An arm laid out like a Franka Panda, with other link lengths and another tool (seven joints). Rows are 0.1 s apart.
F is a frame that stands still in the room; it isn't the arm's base.
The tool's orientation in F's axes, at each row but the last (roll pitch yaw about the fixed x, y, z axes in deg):
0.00 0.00 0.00
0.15 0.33 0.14
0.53 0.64 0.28
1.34 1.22 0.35
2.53 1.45 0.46
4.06 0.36 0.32
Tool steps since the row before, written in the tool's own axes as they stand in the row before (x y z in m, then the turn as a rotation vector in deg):
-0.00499 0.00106 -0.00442 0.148 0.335 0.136
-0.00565 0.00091 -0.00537 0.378 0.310 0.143
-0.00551 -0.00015 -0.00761 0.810 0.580 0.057
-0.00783 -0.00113 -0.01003 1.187 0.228 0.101
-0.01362 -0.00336 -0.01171 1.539 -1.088 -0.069
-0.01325 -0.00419 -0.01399 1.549 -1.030 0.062
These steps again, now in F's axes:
-0.00499 0.00106 -0.00442 0.148 0.335 0.136
-0.00568 0.00091 -0.00533 0.378 0.311 0.142
-0.00559 -0.00011 -0.00755 0.808 0.583 0.053
-0.00804 -0.00094 -0.00988 1.188 0.233 0.081
-0.01389 -0.00295 -0.01150 1.544 -1.072 -0.156
-0.01332 -0.00326 -0.01417 1.555 -1.023 -0.021

